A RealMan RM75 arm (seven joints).
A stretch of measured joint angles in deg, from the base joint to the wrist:
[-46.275 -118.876 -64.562 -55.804 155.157 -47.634 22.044]
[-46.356 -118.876 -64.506 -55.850 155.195 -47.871 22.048]
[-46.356 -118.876 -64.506 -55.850 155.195 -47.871 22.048]
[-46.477 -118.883 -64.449 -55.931 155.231 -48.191 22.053]
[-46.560 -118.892 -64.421 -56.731 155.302 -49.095 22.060]
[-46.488 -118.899 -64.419 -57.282 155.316 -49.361 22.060]
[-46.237 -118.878 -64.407 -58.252 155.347 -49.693 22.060]
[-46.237 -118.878 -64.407 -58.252 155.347 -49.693 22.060]
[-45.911 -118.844 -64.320 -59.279 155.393 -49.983 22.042]
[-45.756 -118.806 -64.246 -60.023 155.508 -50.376 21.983]
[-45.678 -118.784 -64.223 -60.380 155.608 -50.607 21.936]
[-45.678 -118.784 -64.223 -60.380 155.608 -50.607 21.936]
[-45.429 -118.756 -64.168 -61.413 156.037 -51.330 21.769]
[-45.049 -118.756 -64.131 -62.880 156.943 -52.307 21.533]
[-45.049 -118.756 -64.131 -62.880 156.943 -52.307 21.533]
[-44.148 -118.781 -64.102 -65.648 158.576 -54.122 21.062]
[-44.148 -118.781 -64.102 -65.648 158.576 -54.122 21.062]
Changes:
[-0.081 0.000 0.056 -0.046 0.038 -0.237 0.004]
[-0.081 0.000 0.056 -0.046 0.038 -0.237 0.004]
[-0.202 -0.007 0.113 -0.127 0.074 -0.557 0.009]
[-0.285 -0.016 0.141 -0.927 0.145 -1.461 0.016]
[-0.213 -0.023 0.143 -1.478 0.159 -1.727 0.016]
[0.038 -0.002 0.155 -2.448 0.190 -2.059 0.016]
[0.038 -0.002 0.155 -2.448 0.190 -2.059 0.016]
[0.364 0.032 0.242 -3.475 0.236 -2.349 -0.002]
[0.519 0.070 0.316 -4.219 0.351 -2.742 -0.061]
[0.597 0.092 0.339 -4.576 0.451 -2.973 -0.108]
[0.597 0.092 0.339 -4.576 0.451 -2.973 -0.108]
[0.846 0.120 0.394 -5.609 0.880 -3.696 -0.275]
[1.226 0.120 0.431 -7.076 1.786 -4.673 -0.511]
[1.226 0.120 0.431 -7.076 1.786 -4.673 -0.511]
[2.127 0.095 0.460 -9.844 3.419 -6.488 -0.982]
[2.127 0.095 0.460 -9.844 3.419 -6.488 -0.982]

